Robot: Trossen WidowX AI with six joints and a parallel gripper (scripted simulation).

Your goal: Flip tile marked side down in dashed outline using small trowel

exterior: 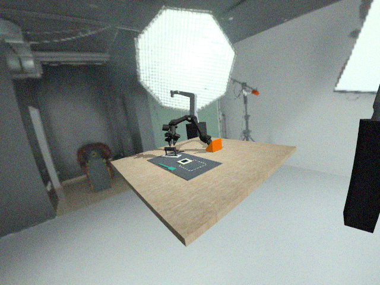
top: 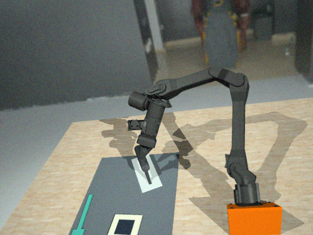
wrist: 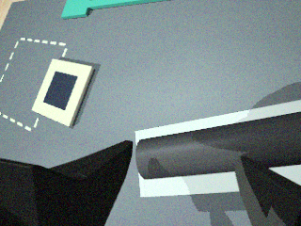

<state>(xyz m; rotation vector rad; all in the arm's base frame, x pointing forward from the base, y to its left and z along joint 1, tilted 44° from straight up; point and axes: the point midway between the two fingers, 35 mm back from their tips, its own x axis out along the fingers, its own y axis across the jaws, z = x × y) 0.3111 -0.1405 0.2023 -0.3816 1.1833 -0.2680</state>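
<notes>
Now: gripper tip 19 cm to the right of the grey mat, 12 cm above it and 8 cm short of it. From my gripper tip the other things lie so: teal strip: 22 cm ahead, 19 cm to the left, 9 cm below; then cream tile: 23 cm to the left, 9 cm below, 6 cm ahead.
</notes>
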